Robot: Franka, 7 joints.
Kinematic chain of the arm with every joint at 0, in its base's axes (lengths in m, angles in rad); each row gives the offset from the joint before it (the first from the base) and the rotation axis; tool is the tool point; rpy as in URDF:
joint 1: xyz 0 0 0.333 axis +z
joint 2: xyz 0 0 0 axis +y
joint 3: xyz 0 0 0.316 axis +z
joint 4: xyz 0.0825 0 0 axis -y
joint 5: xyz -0.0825 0 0.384 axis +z
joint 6: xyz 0 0 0 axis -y
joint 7: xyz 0.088 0 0 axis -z
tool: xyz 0 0 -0.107 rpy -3.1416 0 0
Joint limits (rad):
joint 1: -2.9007..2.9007
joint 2: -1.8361..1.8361
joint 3: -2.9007..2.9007
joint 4: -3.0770..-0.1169
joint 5: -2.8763..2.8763
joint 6: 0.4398..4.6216
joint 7: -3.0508..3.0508
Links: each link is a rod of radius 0.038 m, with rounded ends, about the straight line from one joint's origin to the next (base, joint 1, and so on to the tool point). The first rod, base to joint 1, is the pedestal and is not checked.
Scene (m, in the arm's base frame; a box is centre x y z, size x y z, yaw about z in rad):
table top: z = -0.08
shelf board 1: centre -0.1 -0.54 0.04 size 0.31 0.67 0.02 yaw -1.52
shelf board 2: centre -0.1 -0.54 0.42 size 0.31 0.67 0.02 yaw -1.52
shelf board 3: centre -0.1 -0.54 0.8 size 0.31 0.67 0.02 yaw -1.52
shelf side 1: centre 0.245 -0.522 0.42 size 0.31 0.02 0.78 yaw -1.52
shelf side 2: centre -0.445 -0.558 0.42 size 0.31 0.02 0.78 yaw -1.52
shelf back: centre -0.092 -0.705 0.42 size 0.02 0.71 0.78 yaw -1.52
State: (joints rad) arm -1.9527 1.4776 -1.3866 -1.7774 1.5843 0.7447 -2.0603
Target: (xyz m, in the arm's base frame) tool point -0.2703 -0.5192 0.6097
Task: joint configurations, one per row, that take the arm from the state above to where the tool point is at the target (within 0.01 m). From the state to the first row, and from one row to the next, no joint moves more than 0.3 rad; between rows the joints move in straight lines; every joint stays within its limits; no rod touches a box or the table.
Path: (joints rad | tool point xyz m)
1: -1.8200 1.2247 -1.5308 -1.7525 1.4712 0.6739 -1.8122 | -0.5121 -0.2334 0.2980
2: -1.6874 0.9717 -1.6749 -1.7275 1.3582 0.6030 -1.5641 | -0.4766 -0.2547 0.4413
3: -1.5547 0.7188 -1.8191 -1.7026 1.2451 0.5322 -1.3160 | -0.4352 -0.2247 0.5575
4: -1.3671 0.7130 -1.8479 -1.7738 1.3099 0.5091 -1.0373 | -0.3880 -0.2826 0.5542
5: -1.1794 0.7072 -1.8767 -1.8450 1.3746 0.4860 -0.7586 | -0.3336 -0.3310 0.5511
6: -0.9917 0.7013 -1.9055 -1.9162 1.4394 0.4629 -0.4799 | -0.2739 -0.3693 0.5482
7: -0.8041 0.6955 -1.9343 -1.9874 1.5041 0.4398 -0.2012 | -0.2107 -0.3968 0.5453
8: -0.8788 0.7168 -1.8985 -1.8872 1.5394 0.4525 -0.4668 | -0.2212 -0.4153 0.5609
9: -0.9536 0.7380 -1.8627 -1.7871 1.5746 0.4653 -0.7324 | -0.2308 -0.4336 0.5745
10: -1.0284 0.7592 -1.8270 -1.6870 1.6099 0.4780 -0.9980 | -0.2397 -0.4517 0.5860
11: -1.1032 0.7805 -1.7912 -1.5868 1.6452 0.4907 -1.2635 | -0.2479 -0.4695 0.5953
12: -1.1780 0.8017 -1.7554 -1.4867 1.6804 0.5035 -1.5291 | -0.2556 -0.4869 0.6023
13: -1.2528 0.8230 -1.7196 -1.3865 1.7157 0.5162 -1.7947 | -0.2631 -0.5035 0.6071
14: -1.3276 0.8442 -1.6839 -1.2864 1.7509 0.5289 -2.0603 | -0.2703 -0.5192 0.6097

